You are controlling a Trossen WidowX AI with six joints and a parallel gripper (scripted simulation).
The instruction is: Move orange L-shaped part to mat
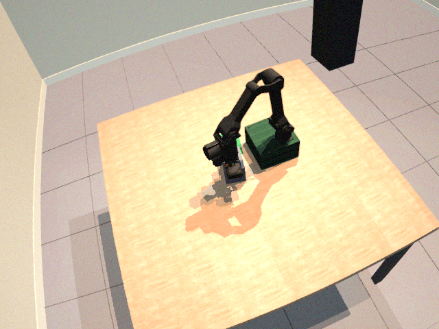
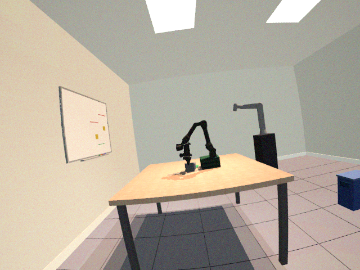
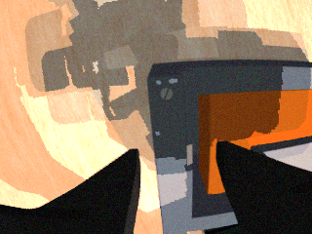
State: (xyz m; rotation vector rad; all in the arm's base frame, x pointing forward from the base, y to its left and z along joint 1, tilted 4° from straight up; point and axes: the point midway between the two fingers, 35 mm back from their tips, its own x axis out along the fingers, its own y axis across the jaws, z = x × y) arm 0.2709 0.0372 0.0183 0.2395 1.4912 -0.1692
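Right now my gripper tip is 2 cm past the orange L-shaped part, 5 cm to the left of it and 2 cm above it. From my gripper tip the other things lie so: green mat: 6 cm behind, 21 cm to the right, 9 cm below.
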